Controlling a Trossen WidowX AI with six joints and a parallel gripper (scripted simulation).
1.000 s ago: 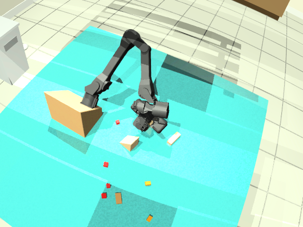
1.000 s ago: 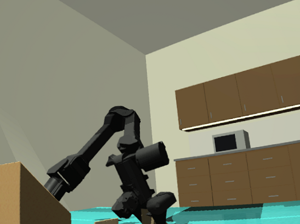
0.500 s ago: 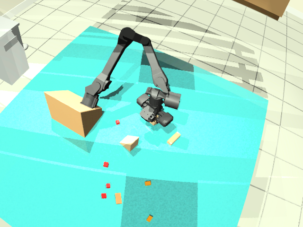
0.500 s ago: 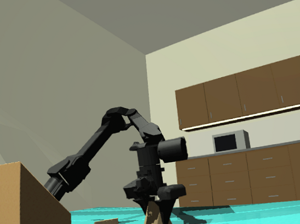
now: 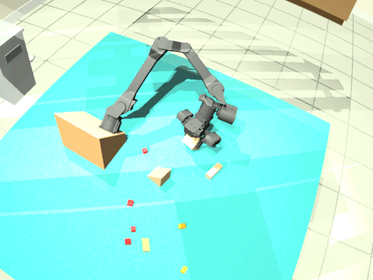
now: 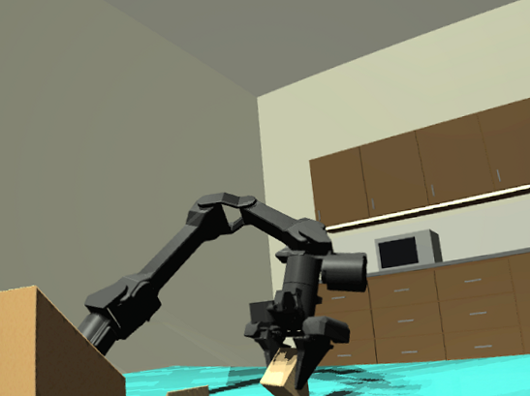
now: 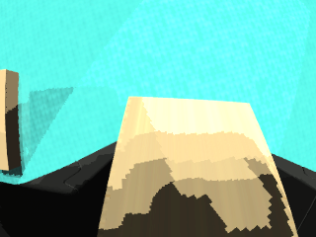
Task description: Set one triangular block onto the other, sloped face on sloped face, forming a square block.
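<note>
Now: gripper tip 12 cm short of the pale flat bar, 7 cm to the left of it and 3 cm above it.
</note>
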